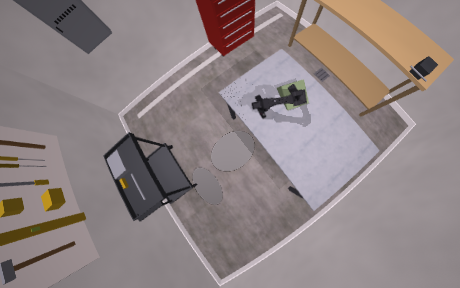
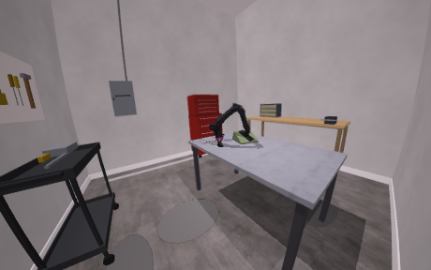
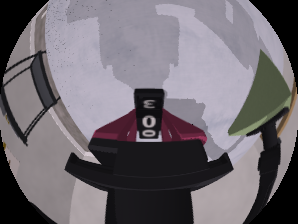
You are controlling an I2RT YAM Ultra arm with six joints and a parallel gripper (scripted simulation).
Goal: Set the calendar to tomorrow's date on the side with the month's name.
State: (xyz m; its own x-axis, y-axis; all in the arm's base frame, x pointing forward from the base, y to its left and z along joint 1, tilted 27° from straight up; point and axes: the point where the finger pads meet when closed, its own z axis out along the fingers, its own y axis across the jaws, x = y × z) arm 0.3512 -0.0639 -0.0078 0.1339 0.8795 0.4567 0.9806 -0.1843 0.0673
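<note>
The black calendar cube is right at my hand.
</note>
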